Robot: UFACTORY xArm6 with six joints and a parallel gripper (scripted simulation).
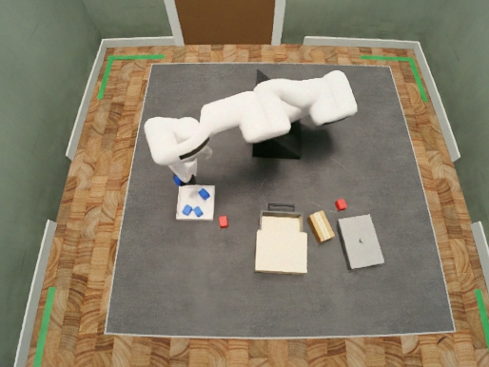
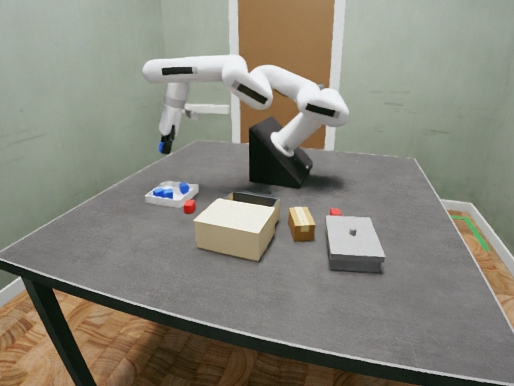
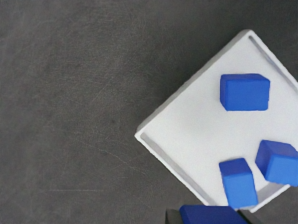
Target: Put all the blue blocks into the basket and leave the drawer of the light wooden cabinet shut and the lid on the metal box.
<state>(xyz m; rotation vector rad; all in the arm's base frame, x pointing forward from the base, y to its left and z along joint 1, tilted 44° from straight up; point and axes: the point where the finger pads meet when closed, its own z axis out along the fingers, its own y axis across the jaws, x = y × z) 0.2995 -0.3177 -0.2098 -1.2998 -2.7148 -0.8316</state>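
Right now the white basket is 17 cm below my hand, 4 cm ahead of it and 3 cm to the left of it. Round my hand: flat lid (67 cm to the left, 21 cm ahead, 13 cm below); then light wooden cabinet (36 cm to the left, 20 cm ahead, 14 cm below); then brown cardboard box (53 cm to the left, 15 cm below, 15 cm ahead).
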